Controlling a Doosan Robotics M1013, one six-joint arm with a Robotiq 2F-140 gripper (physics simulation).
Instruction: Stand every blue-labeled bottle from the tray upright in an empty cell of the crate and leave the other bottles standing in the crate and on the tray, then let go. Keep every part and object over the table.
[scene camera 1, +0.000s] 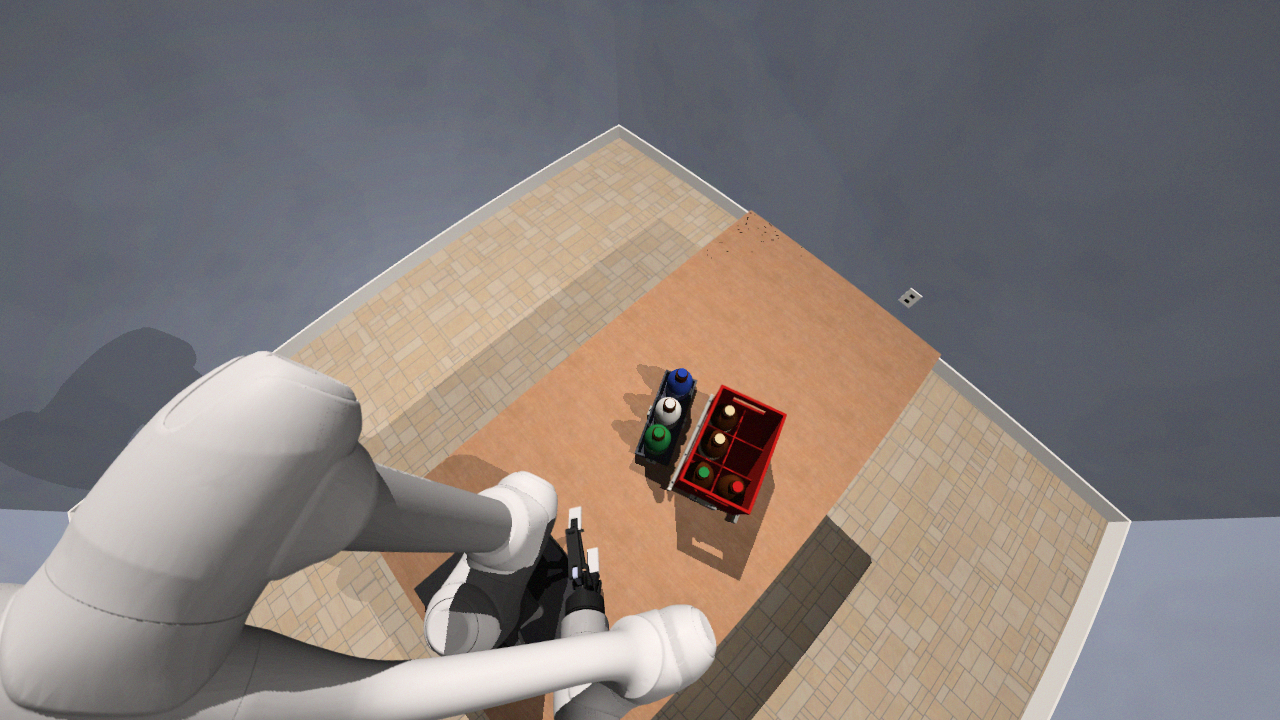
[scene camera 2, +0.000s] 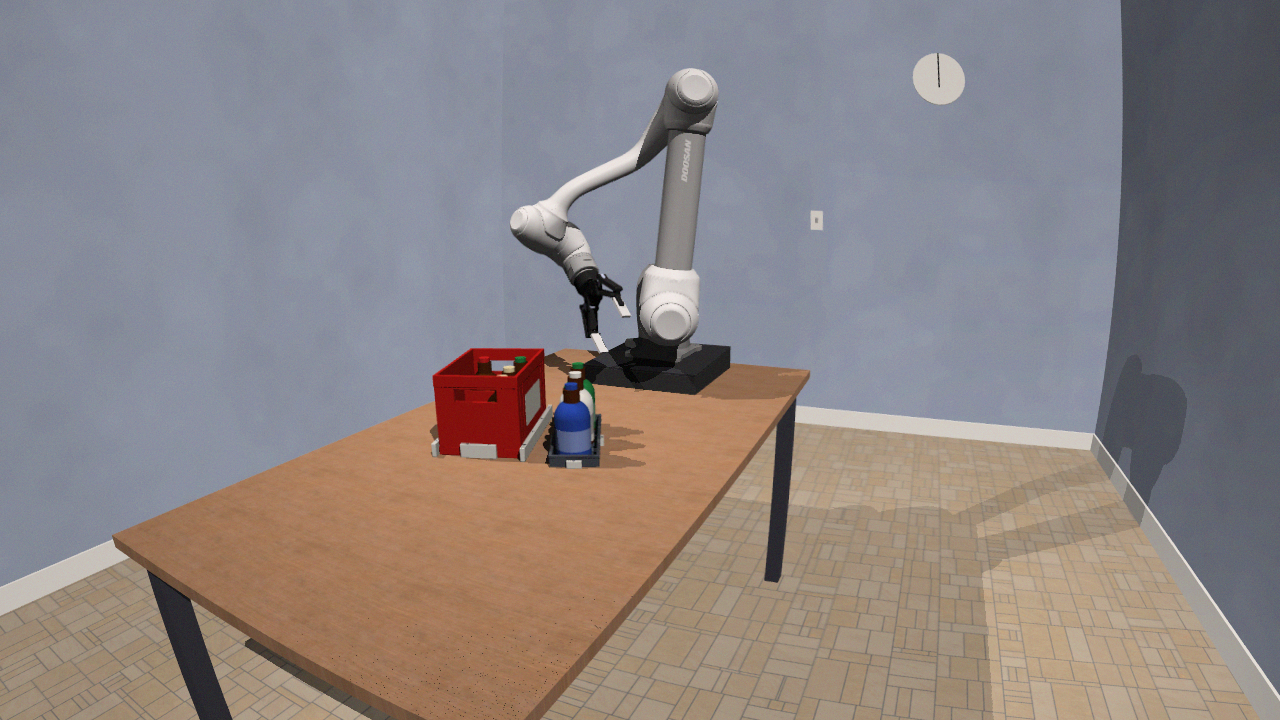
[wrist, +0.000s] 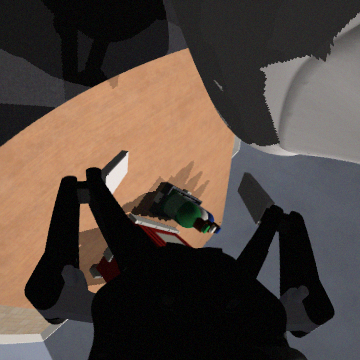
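Scene camera 1 shows the gripper (scene camera 1: 584, 529). From scene camera 2, the gripper (scene camera 2: 614, 335) is visible together with a blue-labeled bottle (scene camera 2: 572, 421), while the wrist view has the gripper (wrist: 185, 171) and a green bottle (wrist: 180, 209).
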